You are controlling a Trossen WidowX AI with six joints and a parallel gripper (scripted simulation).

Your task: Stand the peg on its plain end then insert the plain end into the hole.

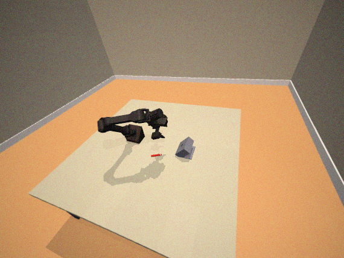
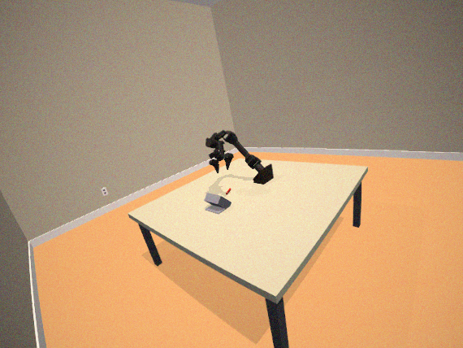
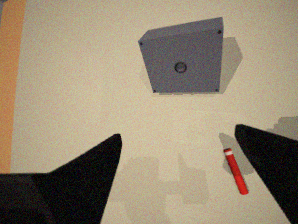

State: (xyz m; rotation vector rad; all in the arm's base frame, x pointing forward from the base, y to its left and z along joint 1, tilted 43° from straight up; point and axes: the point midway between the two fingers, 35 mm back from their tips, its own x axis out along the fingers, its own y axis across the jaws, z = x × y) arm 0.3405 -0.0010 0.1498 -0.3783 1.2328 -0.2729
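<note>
Right now my gripper tip is 70 mm past the peg, 60 mm to the left of it and 190 mm above it. From my gripper tip the other things lie so: grey sloped panel (120 mm ahead, 20 mm to the left, 160 mm below); flat foot plate (140 mm ahead, 10 mm to the left, 200 mm below).
</note>
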